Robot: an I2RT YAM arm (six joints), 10 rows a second.
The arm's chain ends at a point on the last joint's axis. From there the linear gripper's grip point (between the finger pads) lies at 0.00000 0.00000 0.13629 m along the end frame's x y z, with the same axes.
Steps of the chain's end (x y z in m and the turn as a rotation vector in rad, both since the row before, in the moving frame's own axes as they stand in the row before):
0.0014 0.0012 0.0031 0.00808 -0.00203 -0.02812
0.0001 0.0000 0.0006 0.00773 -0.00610 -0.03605
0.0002 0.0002 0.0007 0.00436 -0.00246 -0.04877
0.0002 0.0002 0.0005 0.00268 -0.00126 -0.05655
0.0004 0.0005 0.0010 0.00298 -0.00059 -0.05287
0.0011 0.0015 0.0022 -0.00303 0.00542 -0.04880
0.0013 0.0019 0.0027 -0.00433 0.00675 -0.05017
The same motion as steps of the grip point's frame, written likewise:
0.0011 0.0001 0.0031 0.00808 -0.00203 -0.02812
-0.0008 -0.0010 0.0006 0.00773 -0.00610 -0.03605
-0.0001 -0.0004 0.0007 0.00436 -0.00246 -0.04877
0.0000 -0.0002 0.0005 0.00268 -0.00126 -0.05655
0.0003 0.0001 0.0010 0.00298 -0.00059 -0.05287
0.0018 0.0019 0.0022 -0.00303 0.00542 -0.04880
0.0022 0.0025 0.0027 -0.00433 0.00675 -0.05017

